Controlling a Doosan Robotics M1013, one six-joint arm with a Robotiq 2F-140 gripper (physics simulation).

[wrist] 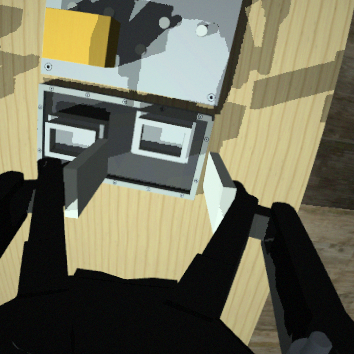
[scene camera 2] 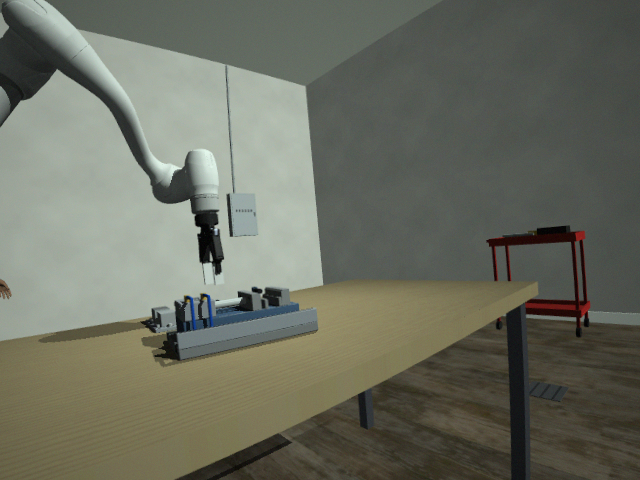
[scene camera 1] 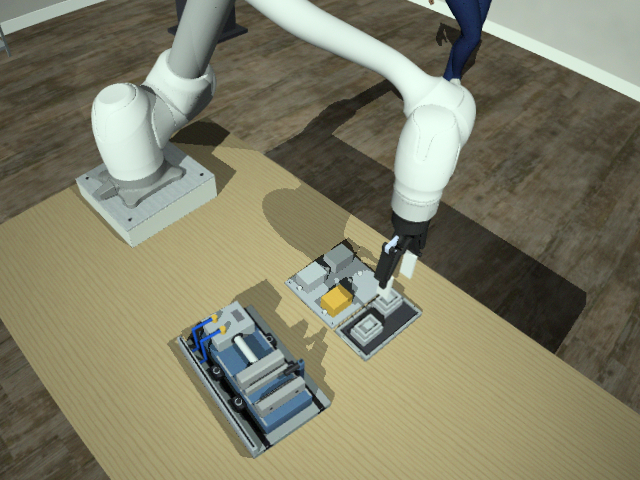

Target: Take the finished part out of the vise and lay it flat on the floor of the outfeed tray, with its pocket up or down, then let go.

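Frame: origin at the arm's base, x right, y ahead, z up, level; millimetres.
Seen in the pictures: gripper, between the fingertips: (wrist: pixel 156 163) (scene camera 2: pixel 214 284) (scene camera 1: pixel 394 284); arm's base, origin of its link: (scene camera 1: pixel 140 177).
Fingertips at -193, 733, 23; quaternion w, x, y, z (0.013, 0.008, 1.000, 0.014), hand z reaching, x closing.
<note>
Pixels of each thing's top centre, then the offset from my fingertips to it, as dx, dy, dz. "spot": a spot on its surface instead.
- outfeed tray, a spot on its surface: (wrist: pixel 150 189) spot: +10, +64, -82
- vise, centre of its top: (scene camera 1: pixel 249 354) (scene camera 2: pixel 236 292) +349, -94, +5
- grey plate, centre of its top: (scene camera 1: pixel 337 283) +37, -132, -86
- yellow block, centre of its top: (wrist: pixel 74 36) (scene camera 1: pixel 337 296) +87, -91, -50
My gripper (scene camera 1: pixel 397 275) (scene camera 2: pixel 212 273) (wrist: pixel 156 163) is open and empty, above the outfeed tray (scene camera 1: pixel 393 335) (wrist: pixel 150 189). Two light grey parts lie flat in the tray, pockets up and apart. One part (scene camera 1: pixel 387 304) (wrist: pixel 164 137) is at the tray's far end in scene camera 1, below the fingers. The other part (scene camera 1: pixel 367 325) (wrist: pixel 72 140) is at the end nearer the vise, partly behind a finger pad in the wrist view. The vise (scene camera 1: pixel 286 413) (scene camera 2: pixel 250 299) stands apart from the tray; no pocketed part shows between its jaws.
A grey plate (scene camera 1: pixel 308 299) (wrist: pixel 175 82) adjoins the tray, with pins, a yellow block (scene camera 1: pixel 336 300) (wrist: pixel 75 37) and two grey blocks (scene camera 1: pixel 311 276) (scene camera 1: pixel 339 257). Blue hoses (scene camera 1: pixel 199 341) (scene camera 2: pixel 193 312) rise at the vise's end. A person (scene camera 1: pixel 467 36) stands beyond the table.
</note>
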